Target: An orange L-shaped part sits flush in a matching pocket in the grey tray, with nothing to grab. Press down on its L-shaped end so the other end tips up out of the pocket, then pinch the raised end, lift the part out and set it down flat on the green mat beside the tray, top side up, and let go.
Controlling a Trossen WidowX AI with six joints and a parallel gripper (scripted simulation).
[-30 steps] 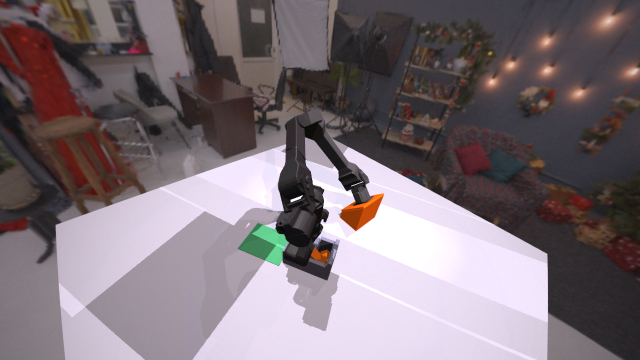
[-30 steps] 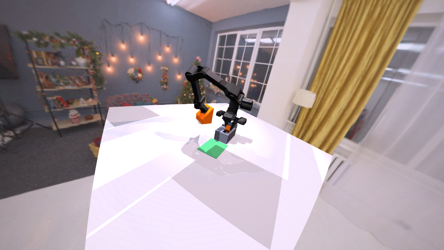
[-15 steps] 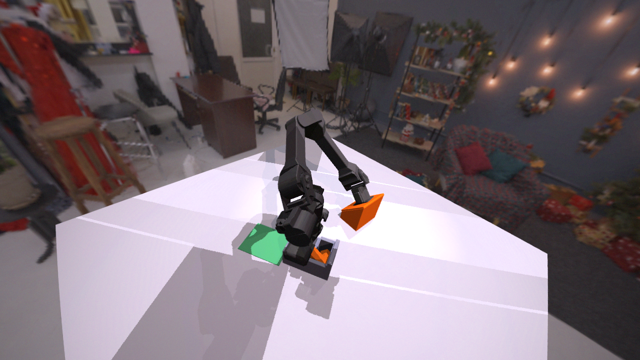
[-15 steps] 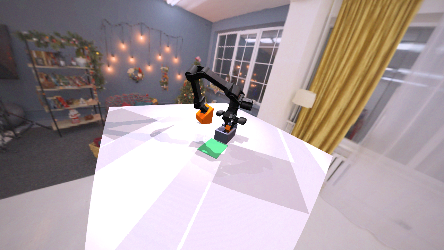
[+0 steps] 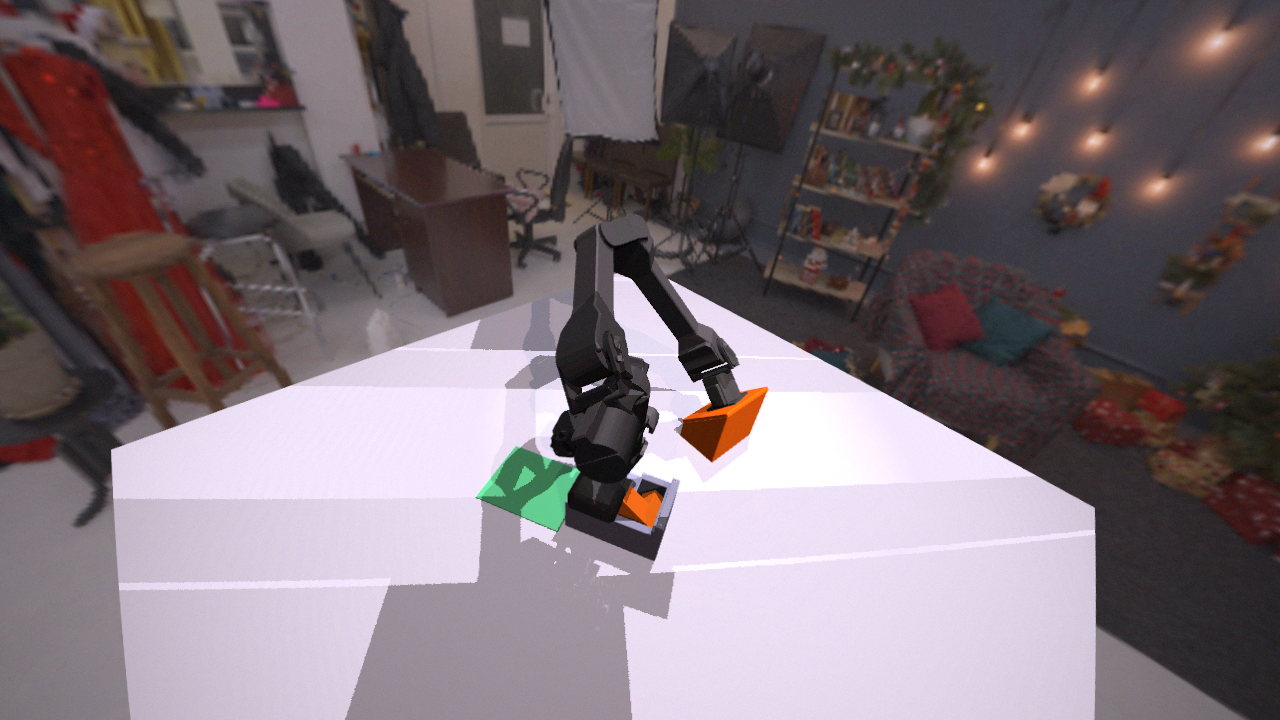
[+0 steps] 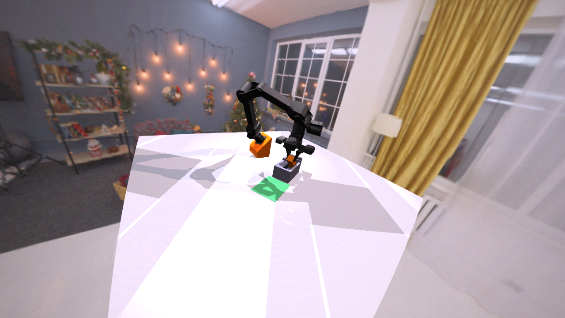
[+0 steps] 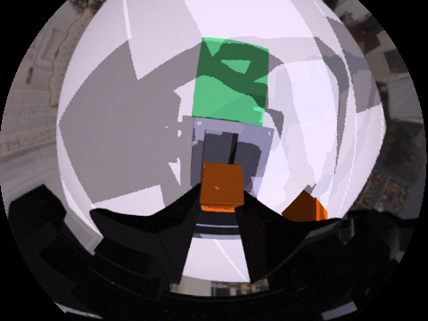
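My gripper tip is now 30 mm short of the green mat, 140 mm to the left of it and 100 mm above it. The rest, counted from my gripper tip: orange L-shaped part: 30 mm behind, 30 mm to the left, 30 mm below.
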